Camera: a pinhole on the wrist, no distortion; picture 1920 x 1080 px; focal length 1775.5 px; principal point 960.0 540.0 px. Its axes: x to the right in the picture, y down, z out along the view. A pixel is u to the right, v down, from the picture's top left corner.
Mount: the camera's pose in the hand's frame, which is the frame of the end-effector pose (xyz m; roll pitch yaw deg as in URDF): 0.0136 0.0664 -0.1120 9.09 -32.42 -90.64
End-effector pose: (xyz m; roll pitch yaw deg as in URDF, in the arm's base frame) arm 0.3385 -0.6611 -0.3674 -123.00 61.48 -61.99
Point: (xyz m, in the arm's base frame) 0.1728 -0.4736 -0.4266
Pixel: 712 281
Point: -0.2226 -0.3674 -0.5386
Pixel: outside the picture
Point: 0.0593 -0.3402 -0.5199
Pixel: 323 479
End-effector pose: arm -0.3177 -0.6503 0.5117 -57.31 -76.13 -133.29
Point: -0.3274 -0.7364 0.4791
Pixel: 1601 366
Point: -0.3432 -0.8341 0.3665
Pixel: outside the picture
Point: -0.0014 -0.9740 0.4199
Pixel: 1215 476
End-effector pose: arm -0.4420 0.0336 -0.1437 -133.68 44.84 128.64
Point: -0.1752 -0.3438 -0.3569
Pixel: 1056 193
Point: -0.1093 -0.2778 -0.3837
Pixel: 751 261
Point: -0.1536 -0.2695 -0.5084
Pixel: 806 653
